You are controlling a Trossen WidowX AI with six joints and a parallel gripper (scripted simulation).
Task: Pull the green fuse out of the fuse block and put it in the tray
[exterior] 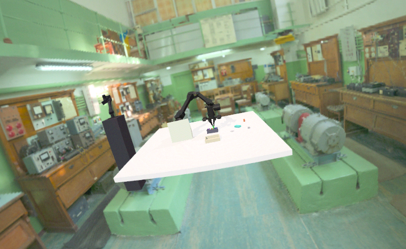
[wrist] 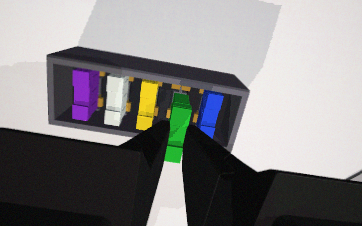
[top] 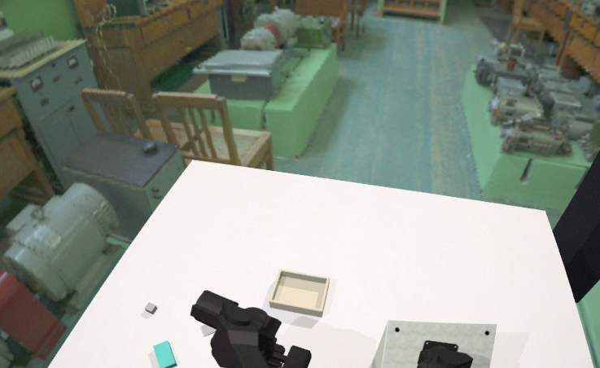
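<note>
My gripper tip is now 2 cm past the yellow fuse and 4 cm above it. The rest, counted from my gripper tip: green fuse 1 cm below; then white fuse 4 cm behind, 1 cm to the left, 4 cm below; then blue fuse 2 cm ahead, 4 cm below.
</note>
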